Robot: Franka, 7 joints.
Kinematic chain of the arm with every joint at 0, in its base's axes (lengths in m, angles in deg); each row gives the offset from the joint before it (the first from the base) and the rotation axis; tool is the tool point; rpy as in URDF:
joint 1: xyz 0 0 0.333 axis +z
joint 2: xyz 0 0 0 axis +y
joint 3: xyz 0 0 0.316 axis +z
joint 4: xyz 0.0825 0 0 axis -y
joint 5: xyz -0.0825 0 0.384 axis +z
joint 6: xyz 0 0 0 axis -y
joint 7: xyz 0.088 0 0 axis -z
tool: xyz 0 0 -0.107 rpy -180 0 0
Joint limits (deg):
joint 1: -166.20..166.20
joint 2: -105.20..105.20
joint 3: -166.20..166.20
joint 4: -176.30..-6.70
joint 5: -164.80..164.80
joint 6: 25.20..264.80
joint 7: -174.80..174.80
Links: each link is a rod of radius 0.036 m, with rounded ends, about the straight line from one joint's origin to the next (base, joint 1, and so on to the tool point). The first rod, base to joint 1, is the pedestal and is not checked.
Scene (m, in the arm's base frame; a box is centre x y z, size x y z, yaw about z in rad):
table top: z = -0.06
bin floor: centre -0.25 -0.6 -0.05 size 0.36 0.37 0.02 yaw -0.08
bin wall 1: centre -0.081 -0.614 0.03 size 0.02 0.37 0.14 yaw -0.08
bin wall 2: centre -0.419 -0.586 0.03 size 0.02 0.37 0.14 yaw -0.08
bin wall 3: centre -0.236 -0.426 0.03 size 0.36 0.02 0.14 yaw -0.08
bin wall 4: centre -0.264 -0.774 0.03 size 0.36 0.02 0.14 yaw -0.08
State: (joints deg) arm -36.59 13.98 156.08 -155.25 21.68 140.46 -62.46
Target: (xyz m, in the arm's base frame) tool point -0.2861 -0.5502 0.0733
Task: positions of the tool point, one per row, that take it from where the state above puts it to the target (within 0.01 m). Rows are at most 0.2 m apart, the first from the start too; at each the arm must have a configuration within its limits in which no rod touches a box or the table.
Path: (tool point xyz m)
1: -0.3025 0.2994 0.2954
2: -0.3963 0.2269 0.2923
3: -0.4712 0.1234 0.2859
4: -0.5166 -0.0054 0.2764
5: -0.5240 -0.1502 0.2636
6: -0.4879 -0.2985 0.2475
7: -0.4074 -0.4365 0.2281
8: -0.2862 -0.5502 0.2058
9: -0.2875 -0.5540 0.1409
10: -0.2861 -0.5502 0.0733

